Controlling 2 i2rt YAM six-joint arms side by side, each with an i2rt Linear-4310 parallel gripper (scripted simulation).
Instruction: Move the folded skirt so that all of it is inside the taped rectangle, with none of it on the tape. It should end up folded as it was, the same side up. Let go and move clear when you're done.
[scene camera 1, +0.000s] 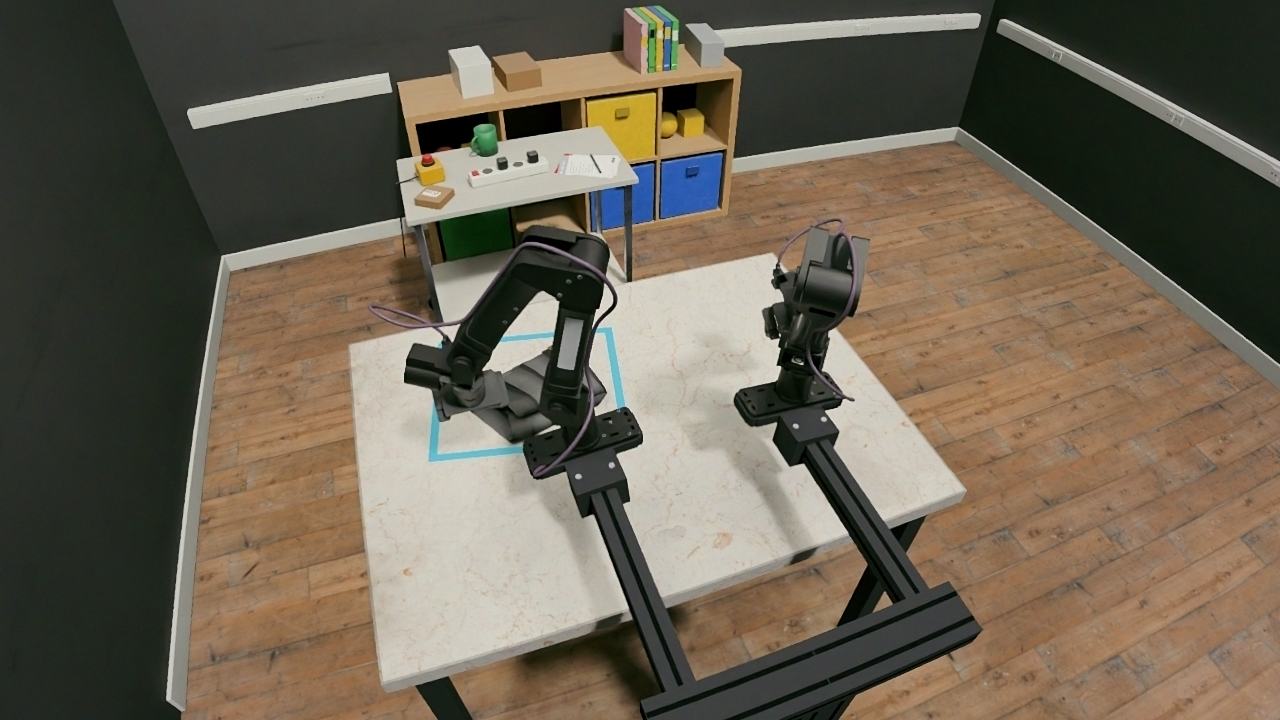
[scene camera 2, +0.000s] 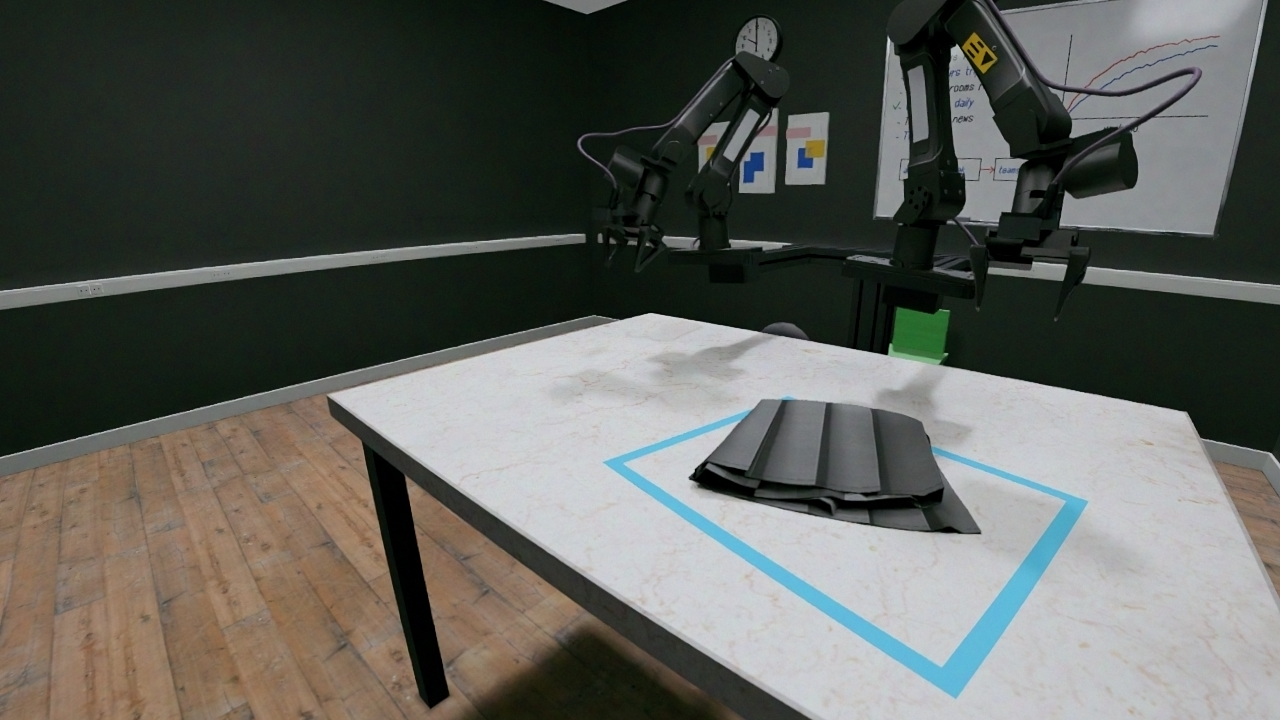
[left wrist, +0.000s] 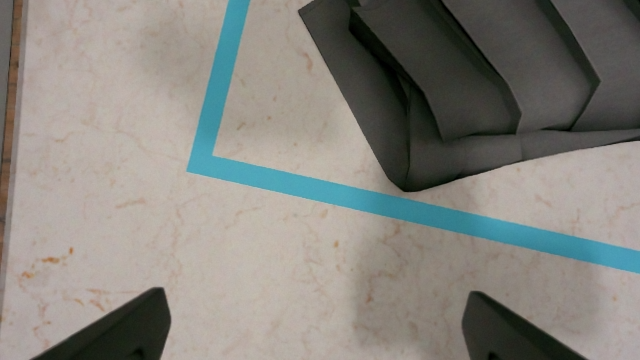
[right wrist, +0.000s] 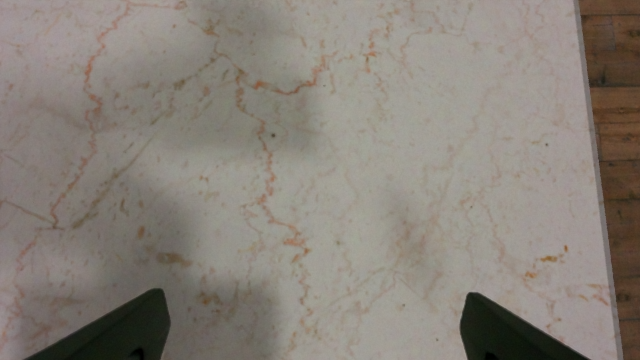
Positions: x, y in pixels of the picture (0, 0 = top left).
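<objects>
You can see my left gripper in scene camera 1 (472, 405), and it's there in scene camera 2 and the left wrist view too, but in the right wrist view it's out of frame. There's a dark grey pleated skirt as well, and on the skirt (scene camera 1: 522, 418) and (left wrist: 440, 135) are the same spot. On my left gripper, (scene camera 2: 1056, 308) is the same spot as (left wrist: 146, 319).
</objects>
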